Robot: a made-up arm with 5 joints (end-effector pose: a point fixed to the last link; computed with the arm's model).
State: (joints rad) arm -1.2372 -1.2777 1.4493 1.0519 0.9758
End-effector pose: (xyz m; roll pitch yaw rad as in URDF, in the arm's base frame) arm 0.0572 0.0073 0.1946 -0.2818 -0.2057 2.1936
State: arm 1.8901 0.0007 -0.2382 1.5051 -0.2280
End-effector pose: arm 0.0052 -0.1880 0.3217 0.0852 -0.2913 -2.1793
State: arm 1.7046 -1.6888 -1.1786 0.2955 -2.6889
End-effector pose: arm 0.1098 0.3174 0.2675 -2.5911 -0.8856 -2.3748
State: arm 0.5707 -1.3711 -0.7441 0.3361 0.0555
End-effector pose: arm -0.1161 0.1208 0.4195 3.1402 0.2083 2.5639
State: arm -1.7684 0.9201 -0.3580 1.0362 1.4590
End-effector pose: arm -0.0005 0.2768 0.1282 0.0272 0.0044 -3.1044
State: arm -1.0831 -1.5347 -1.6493 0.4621 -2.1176
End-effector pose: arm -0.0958 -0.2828 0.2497 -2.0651 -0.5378 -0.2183
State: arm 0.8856 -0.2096 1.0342 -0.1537 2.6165
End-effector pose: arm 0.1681 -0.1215 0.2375 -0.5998 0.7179 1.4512
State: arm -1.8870 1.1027 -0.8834 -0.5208 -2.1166
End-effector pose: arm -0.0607 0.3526 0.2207 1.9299 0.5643 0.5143
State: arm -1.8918 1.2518 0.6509 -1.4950 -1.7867
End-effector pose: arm -0.0169 0.2153 0.0598 1.1500 0.2424 0.2140
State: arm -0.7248 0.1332 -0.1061 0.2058 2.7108
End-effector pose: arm 0.2575 0.1821 0.3332 -1.0959 1.0417 2.7134
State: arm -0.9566 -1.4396 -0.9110 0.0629 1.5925
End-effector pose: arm -0.0995 -0.2171 0.3760 2.4249 0.0177 2.5477
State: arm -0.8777 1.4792 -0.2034 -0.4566 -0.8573
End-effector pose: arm 0.2365 0.2207 -0.0019 0.6342 -0.4348 -0.1730
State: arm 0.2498 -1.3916 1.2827 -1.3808 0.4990
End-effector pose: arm 0.0419 0.0111 0.3383 -3.1062 -0.0730 2.4402
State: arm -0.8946 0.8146 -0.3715 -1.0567 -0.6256
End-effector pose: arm 0.2677 0.2673 0.2627 2.4163 -0.6928 -1.3005
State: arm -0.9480 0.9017 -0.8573 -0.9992 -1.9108
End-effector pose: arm 0.2534 0.2782 0.3092 2.5617 0.2207 -0.3002
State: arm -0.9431 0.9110 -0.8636 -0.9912 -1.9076
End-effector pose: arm 0.2555 0.2782 0.3069 2.5504 0.2224 -0.3102
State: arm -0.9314 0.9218 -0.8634 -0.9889 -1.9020
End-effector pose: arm 0.2596 0.2771 0.3034 2.5363 0.2234 -0.3295
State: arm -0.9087 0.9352 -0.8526 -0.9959 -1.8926
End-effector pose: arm 0.2669 0.2739 0.2977 2.5178 0.2231 -0.3638
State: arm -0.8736 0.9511 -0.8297 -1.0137 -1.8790
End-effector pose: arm 0.2776 0.2680 0.2898 2.4947 0.2211 -0.4147
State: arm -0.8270 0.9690 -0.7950 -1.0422 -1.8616
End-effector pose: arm 0.2910 0.2588 0.2798 2.4678 0.2169 -0.4805
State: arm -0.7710 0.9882 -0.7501 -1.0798 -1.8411
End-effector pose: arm 0.3060 0.2464 0.2682 2.4381 0.2105 -0.5583
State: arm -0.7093 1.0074 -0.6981 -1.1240 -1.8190
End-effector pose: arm 0.3212 0.2312 0.2559 2.4078 0.2021 -0.6425
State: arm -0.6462 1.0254 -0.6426 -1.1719 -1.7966
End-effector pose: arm 0.3349 0.2141 0.2437 2.3790 0.1921 -0.7273
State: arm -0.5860 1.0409 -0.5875 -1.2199 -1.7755
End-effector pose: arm 0.3464 0.1966 0.2325 2.3535 0.1816 -0.8071
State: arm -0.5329 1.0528 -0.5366 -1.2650 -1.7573
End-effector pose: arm 0.3549 0.1803 0.2231 2.3335 0.1715 -0.8762
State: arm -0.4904 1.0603 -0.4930 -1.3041 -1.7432
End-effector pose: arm 0.3606 0.1668 0.2161 2.3199 0.1631 -0.9305
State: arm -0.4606 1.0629 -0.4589 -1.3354 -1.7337
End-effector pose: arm 0.3638 0.1570 0.2119 2.3134 0.1569 -0.9677
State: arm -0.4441 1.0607 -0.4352 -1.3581 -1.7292
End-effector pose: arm 0.3650 0.1513 0.2102 2.3141 0.1535 -0.9871
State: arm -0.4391 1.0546 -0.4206 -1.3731 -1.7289
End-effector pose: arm 0.3648 0.1493 0.2108 2.3206 0.1523 -0.9913
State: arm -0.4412 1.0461 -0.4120 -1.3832 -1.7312
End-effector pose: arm 0.3637 0.1496 0.2128 2.3309 0.1526 -0.9861
